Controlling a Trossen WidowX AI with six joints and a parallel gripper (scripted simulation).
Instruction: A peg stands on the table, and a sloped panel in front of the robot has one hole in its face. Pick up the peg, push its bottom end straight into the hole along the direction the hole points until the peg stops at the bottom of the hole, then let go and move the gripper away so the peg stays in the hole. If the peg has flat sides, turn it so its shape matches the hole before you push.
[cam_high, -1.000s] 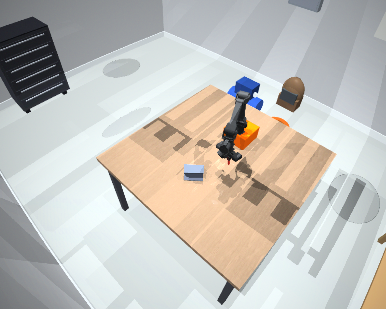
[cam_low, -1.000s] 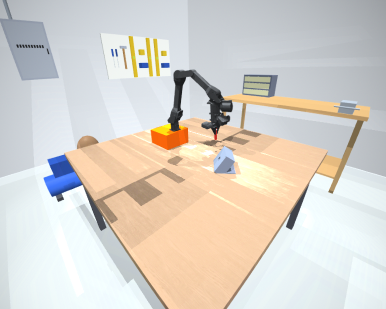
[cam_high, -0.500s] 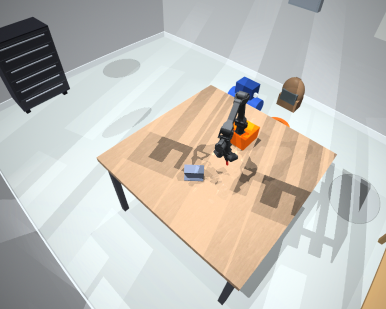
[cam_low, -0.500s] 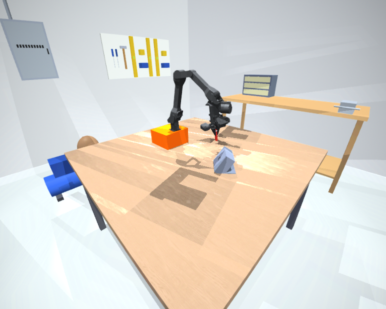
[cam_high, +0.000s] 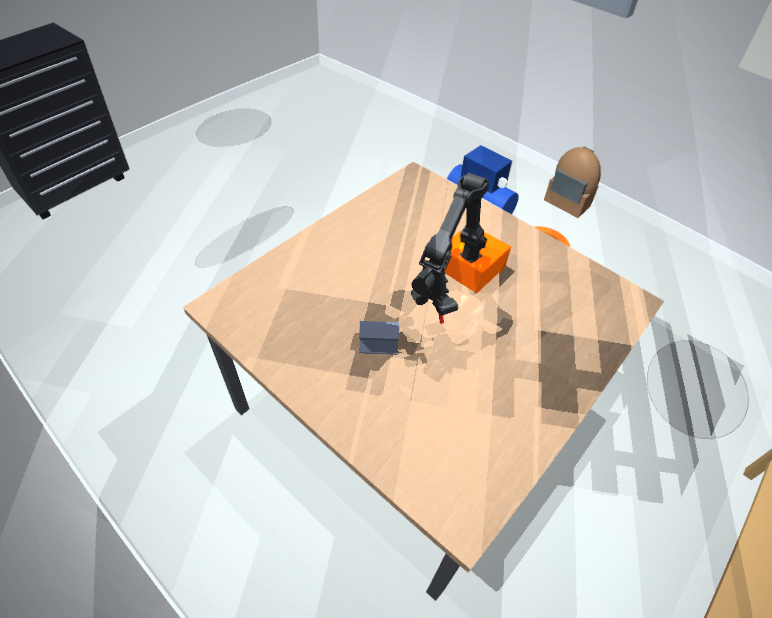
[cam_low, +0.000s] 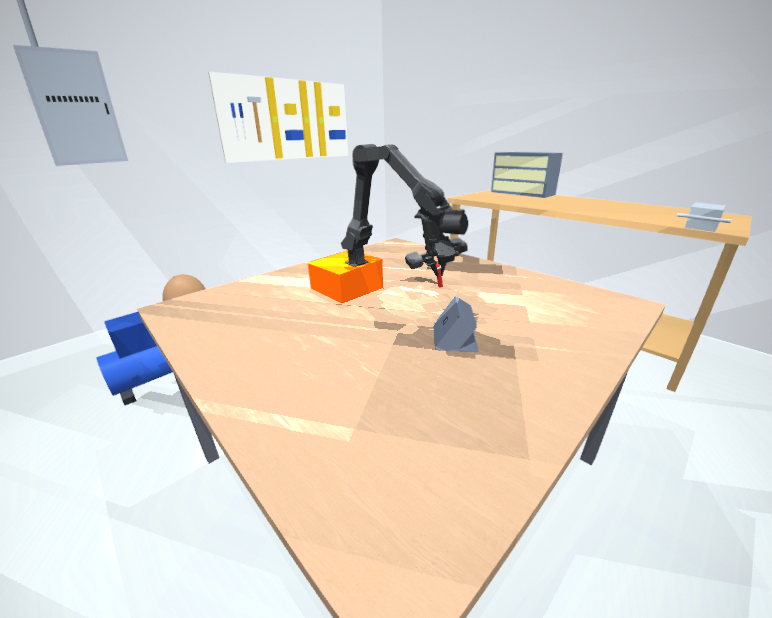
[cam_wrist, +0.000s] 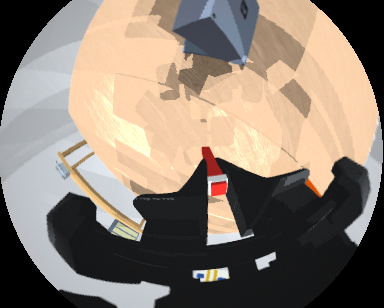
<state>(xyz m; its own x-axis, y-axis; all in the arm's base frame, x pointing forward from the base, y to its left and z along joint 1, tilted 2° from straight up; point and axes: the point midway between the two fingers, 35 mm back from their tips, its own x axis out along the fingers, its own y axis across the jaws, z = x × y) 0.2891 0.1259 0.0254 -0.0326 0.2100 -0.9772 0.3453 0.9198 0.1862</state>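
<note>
The grey-blue sloped panel is 170 mm ahead of my gripper tip, 110 mm to the right of it and 70 mm below it. Also, from my gripper tip: red peg 20 mm above.
</note>
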